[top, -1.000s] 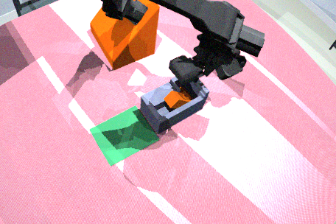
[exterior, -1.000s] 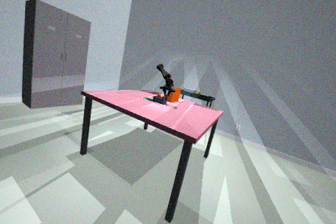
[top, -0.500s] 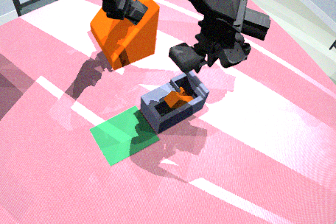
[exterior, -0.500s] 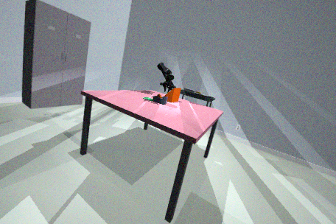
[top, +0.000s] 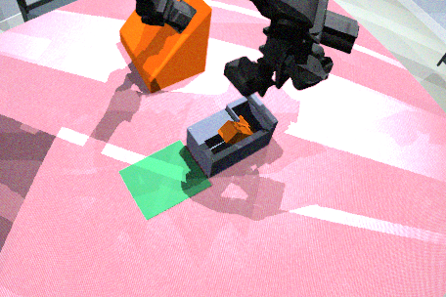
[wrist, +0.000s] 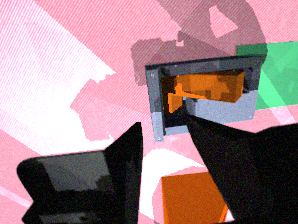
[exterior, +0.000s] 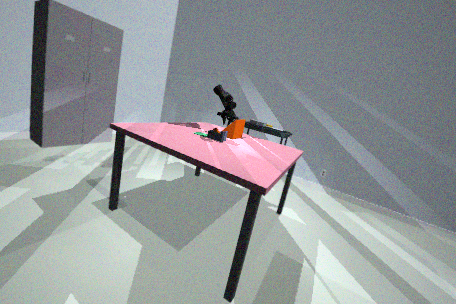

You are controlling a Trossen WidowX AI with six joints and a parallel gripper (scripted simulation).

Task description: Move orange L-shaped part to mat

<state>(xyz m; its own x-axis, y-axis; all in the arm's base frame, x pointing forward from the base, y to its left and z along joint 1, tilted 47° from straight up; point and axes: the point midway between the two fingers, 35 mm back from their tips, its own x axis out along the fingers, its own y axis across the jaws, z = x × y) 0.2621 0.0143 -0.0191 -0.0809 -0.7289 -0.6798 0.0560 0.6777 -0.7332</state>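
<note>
The orange L-shaped part lies 100 mm below my gripper tip, 50 mm to the right of it and 10 mm behind it. From my gripper tip the other things lie so: green mat: 220 mm to the right, 160 mm below, 20 mm behind.
</note>
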